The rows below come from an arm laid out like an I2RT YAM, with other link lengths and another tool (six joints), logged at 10 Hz.
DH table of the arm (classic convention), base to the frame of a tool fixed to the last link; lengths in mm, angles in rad. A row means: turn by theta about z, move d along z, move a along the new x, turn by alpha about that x. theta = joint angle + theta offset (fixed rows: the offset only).
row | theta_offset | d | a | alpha
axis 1 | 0 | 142.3 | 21 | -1.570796
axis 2 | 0 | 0 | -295.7 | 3.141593
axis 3 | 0.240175 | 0 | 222 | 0
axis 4 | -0.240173 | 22.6 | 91 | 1.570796
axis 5 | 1.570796 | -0.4 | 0 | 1.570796
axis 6 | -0.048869 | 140 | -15.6 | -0.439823
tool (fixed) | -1.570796 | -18.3 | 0 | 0
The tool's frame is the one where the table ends.
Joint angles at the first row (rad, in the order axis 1, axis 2, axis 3, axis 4, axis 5, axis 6):
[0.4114, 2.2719, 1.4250, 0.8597, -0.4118, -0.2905]
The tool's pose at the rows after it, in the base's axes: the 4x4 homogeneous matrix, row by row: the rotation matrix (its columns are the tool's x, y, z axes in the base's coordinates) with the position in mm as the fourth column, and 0 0 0 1 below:
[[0.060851 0.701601 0.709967 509.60], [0.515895 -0.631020 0.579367 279.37], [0.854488 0.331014 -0.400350 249.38], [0 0 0 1]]
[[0.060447 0.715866 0.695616 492.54], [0.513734 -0.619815 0.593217 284.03], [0.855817 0.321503 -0.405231 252.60], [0 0 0 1]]
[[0.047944 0.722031 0.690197 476.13], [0.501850 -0.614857 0.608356 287.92], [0.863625 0.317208 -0.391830 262.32], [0 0 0 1]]
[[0.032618 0.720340 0.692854 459.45], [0.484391 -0.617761 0.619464 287.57], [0.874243 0.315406 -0.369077 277.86], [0 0 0 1]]
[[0.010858 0.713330 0.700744 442.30], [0.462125 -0.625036 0.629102 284.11], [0.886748 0.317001 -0.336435 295.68], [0 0 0 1]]
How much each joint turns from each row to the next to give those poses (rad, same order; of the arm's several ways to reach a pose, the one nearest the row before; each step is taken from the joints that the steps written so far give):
[0.0168, -0.0420, -0.0587, 0.0057, 0.0011, 0.0027]
[0.0206, -0.0427, -0.0630, 0.0160, 0.0031, 0.0084]
[0.0206, -0.0466, -0.0549, 0.0252, 0.0072, 0.0110]
[0.0156, -0.0606, -0.0565, 0.0229, 0.0111, 0.0119]
[0.0119, -0.0660, -0.0591, 0.0305, 0.0115, 0.0110]

